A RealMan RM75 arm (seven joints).
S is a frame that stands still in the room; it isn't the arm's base.
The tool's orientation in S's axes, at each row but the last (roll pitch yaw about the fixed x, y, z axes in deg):
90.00 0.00 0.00
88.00 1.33 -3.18
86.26 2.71 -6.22
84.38 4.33 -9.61
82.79 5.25 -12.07
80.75 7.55 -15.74
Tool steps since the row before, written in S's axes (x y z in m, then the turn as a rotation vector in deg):
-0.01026 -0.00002 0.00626 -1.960 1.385 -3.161
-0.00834 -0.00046 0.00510 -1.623 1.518 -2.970
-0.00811 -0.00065 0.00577 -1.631 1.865 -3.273
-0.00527 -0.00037 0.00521 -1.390 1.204 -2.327
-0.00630 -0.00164 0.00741 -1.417 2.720 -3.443
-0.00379 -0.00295 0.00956 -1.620 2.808 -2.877
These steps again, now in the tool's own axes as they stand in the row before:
-0.01026 0.00626 0.00002 -1.960 -3.161 -1.385
-0.00842 0.00487 0.00109 -1.635 -2.957 -1.530
-0.00826 0.00527 0.00187 -1.667 -3.239 -1.893
-0.00551 0.00466 0.00171 -1.391 -2.334 -1.189
-0.00647 0.00643 0.00376 -1.631 -3.282 -2.798
-0.00408 0.00836 0.00528 -1.923 -2.752 -2.741

